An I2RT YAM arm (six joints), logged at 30 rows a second.
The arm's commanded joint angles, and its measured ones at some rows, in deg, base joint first. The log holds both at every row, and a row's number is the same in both.
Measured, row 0:
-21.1 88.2 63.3 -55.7 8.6 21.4
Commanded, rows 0 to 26:
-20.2 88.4 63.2 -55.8 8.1 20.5
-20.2 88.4 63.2 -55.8 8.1 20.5
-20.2 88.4 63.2 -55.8 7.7 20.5
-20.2 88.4 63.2 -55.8 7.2 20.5
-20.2 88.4 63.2 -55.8 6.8 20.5
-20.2 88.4 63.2 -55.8 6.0 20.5
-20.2 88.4 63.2 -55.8 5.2 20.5
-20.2 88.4 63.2 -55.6 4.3 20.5
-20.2 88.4 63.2 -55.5 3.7 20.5
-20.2 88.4 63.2 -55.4 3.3 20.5
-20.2 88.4 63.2 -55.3 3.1 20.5
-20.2 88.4 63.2 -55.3 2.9 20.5
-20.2 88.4 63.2 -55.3 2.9 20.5
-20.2 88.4 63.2 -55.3 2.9 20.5
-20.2 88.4 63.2 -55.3 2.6 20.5
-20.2 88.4 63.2 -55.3 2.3 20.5
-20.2 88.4 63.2 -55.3 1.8 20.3
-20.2 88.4 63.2 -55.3 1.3 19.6
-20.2 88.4 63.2 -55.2 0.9 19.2
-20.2 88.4 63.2 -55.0 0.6 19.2
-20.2 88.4 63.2 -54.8 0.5 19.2
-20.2 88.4 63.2 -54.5 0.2 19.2
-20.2 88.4 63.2 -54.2 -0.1 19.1
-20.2 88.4 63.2 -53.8 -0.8 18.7
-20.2 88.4 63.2 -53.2 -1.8 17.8
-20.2 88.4 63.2 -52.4 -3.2 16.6
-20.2 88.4 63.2 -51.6 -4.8 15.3
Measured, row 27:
-20.1 88.2 63.3 -52.5 -1.1 18.7
